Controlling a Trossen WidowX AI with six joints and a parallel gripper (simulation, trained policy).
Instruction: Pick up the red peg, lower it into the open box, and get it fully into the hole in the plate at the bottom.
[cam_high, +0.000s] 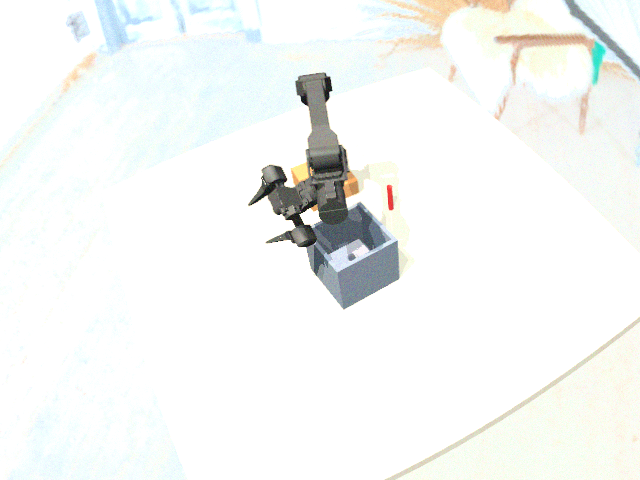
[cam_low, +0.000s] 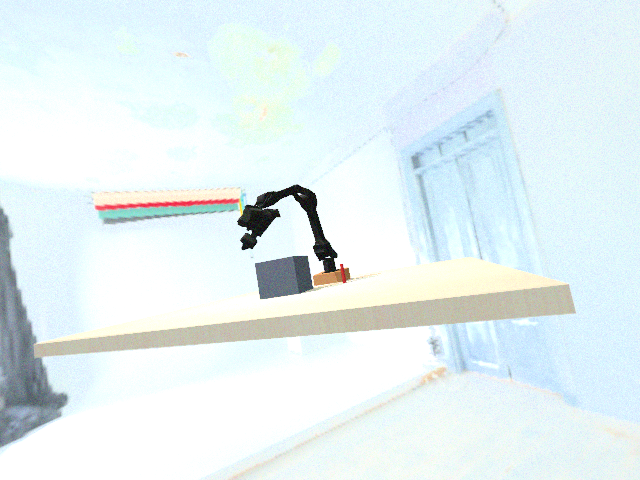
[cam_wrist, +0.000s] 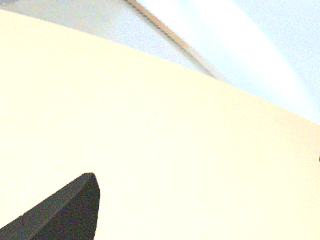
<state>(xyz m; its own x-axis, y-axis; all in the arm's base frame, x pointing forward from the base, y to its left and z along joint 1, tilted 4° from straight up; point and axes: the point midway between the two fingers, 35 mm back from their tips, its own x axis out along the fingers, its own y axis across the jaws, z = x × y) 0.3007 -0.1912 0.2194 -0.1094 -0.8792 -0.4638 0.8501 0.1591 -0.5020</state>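
Right now the red peg is 36 cm to the left of my gripper tip, 20 cm below it and 17 cm behind it. The rest, counted from my gripper tip: pale plate (19 cm to the left, 19 cm below, 1 cm ahead).
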